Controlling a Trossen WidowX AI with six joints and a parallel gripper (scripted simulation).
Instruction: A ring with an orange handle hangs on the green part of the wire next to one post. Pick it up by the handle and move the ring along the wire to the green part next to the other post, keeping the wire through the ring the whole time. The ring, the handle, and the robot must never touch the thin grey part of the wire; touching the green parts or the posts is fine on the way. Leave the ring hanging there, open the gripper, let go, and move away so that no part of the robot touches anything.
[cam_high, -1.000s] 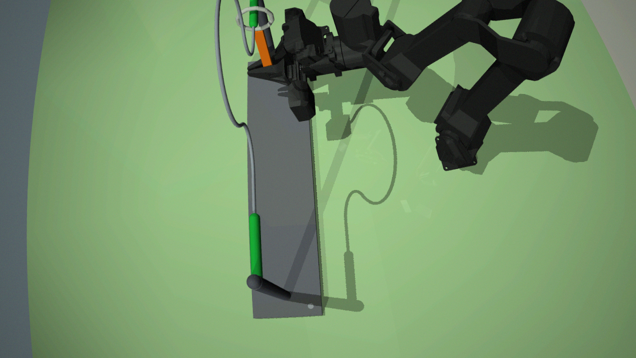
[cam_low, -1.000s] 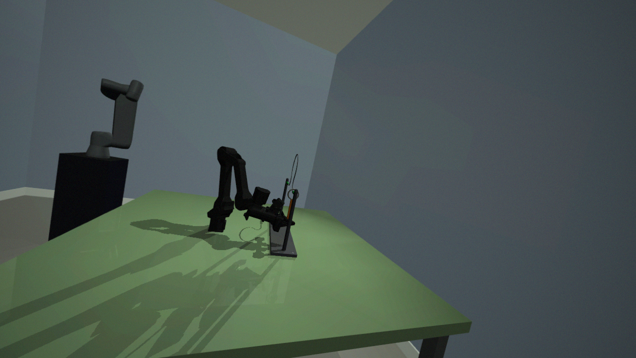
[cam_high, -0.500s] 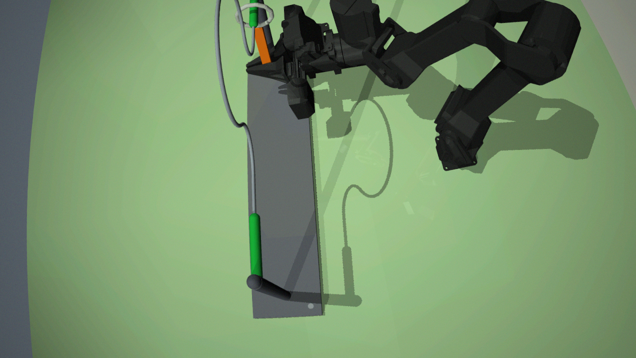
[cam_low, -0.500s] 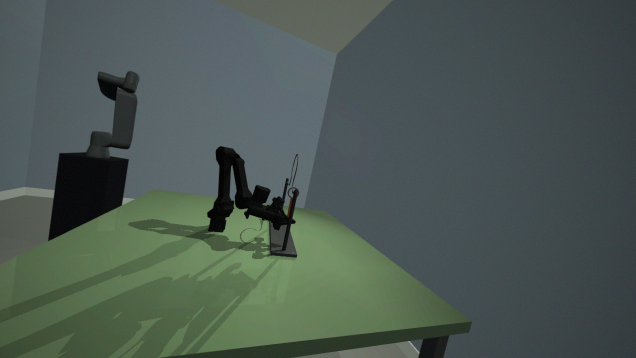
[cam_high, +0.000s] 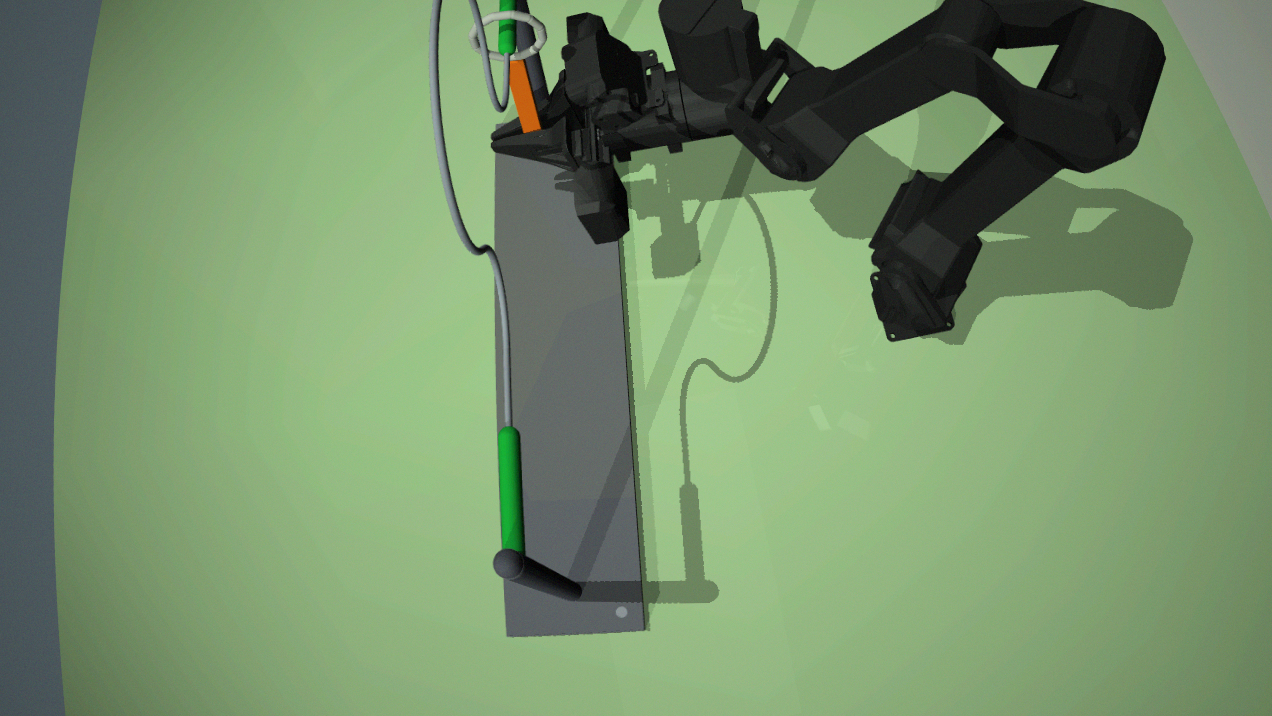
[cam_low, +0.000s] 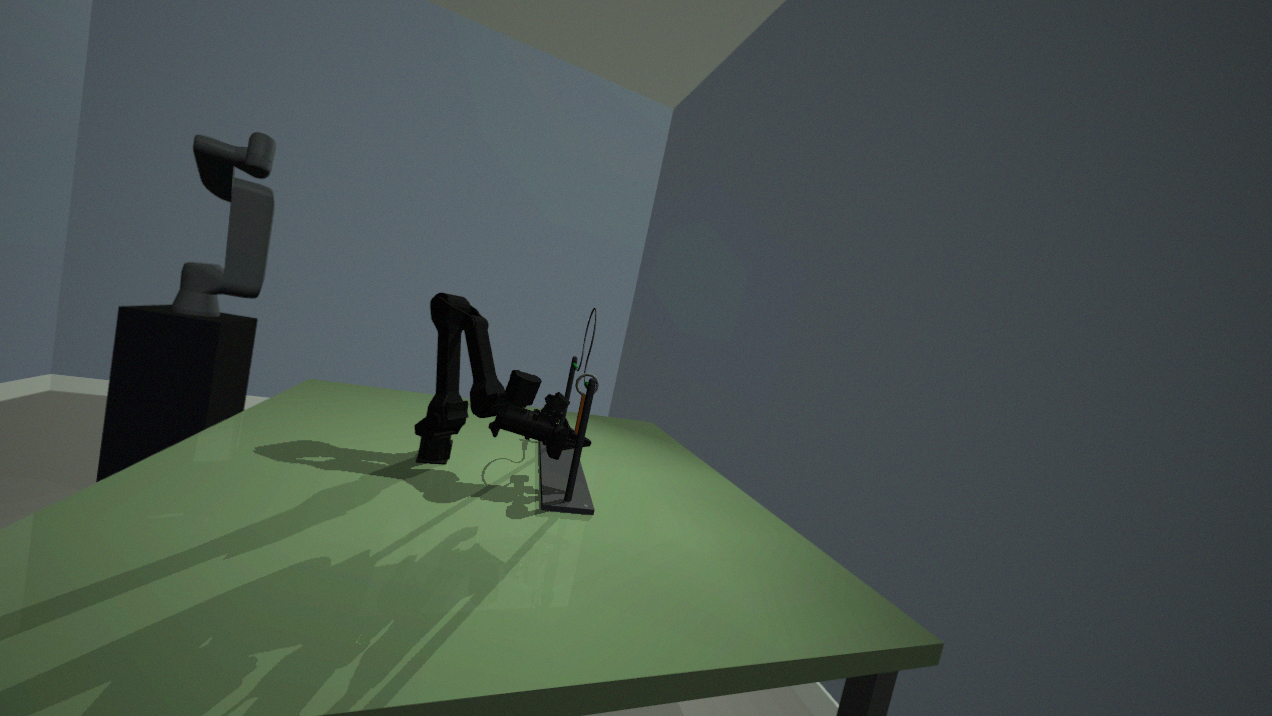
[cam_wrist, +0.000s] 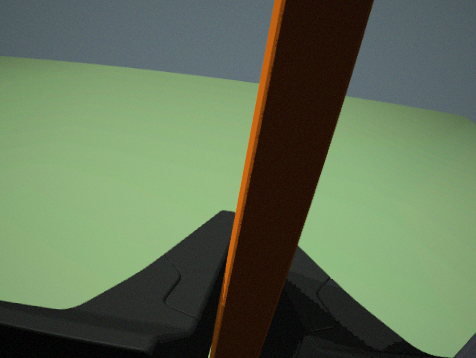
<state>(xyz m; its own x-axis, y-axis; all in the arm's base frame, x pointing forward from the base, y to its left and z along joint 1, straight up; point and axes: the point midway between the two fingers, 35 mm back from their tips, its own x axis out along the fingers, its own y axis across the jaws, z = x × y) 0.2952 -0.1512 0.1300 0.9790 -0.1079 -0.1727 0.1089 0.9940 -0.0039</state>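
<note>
The ring with orange handle lies 40 mm behind my gripper tip and 90 mm above it.
</note>
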